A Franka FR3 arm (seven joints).
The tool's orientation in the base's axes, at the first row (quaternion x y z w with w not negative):
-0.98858, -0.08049, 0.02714, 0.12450
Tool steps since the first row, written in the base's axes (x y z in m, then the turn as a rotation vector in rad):
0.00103, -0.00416, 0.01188, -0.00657, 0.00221, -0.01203
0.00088, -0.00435, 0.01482, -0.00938, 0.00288, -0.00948
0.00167, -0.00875, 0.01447, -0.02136, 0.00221, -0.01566
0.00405, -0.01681, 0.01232, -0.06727, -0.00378, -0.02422
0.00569, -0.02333, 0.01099, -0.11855, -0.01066, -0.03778
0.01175, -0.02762, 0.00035, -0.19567, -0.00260, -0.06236
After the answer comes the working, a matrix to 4 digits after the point.
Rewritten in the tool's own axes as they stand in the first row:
-0.00007, 0.00116, -0.01258, -0.00570, -0.00010, 0.01266
-0.00035, 0.00058, -0.01546, -0.00845, -0.00181, 0.01056
-0.00029, 0.00499, -0.01624, -0.02016, -0.00144, 0.01726
0.00079, 0.01360, -0.01628, -0.06611, -0.00057, 0.02748
0.00137, 0.02042, -0.01669, -0.11734, 0.00159, 0.04271
0.00699, 0.02811, -0.00788, -0.19118, -0.01171, 0.07413

The tool's axes in the first row as the columns of a matrix, in the base's axes (rounded; the answer above uses it unrounded):
0.9856, 0.1524, -0.0737
0.1659, -0.9560, 0.2418
-0.0336, -0.2505, -0.9675

